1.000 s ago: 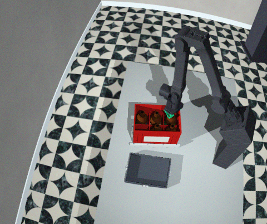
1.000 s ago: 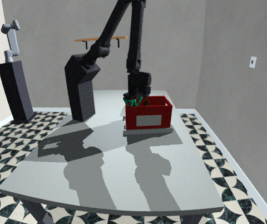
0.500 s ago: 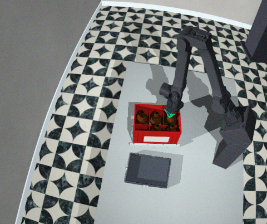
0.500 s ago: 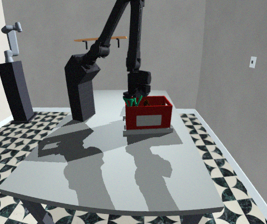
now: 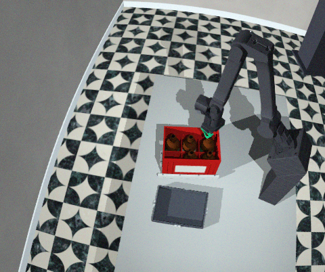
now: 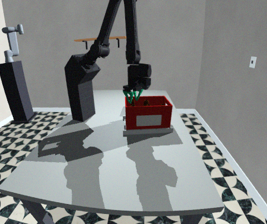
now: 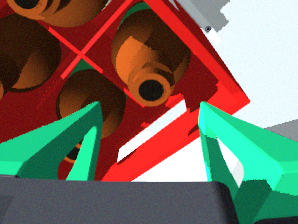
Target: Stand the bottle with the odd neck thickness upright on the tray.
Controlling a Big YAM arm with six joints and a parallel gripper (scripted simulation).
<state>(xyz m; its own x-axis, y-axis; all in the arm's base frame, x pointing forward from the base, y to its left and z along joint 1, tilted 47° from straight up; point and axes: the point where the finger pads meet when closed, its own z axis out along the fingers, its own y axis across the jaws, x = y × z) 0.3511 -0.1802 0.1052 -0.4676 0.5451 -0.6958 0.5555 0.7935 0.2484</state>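
My gripper is now 9 cm short of the crate, 4 cm to the right of it and 11 cm above it. Round my hand: dark grey tray: 15 cm ahead, 31 cm to the left, 18 cm below; then glass bottle: 9 cm ahead, 11 cm below.
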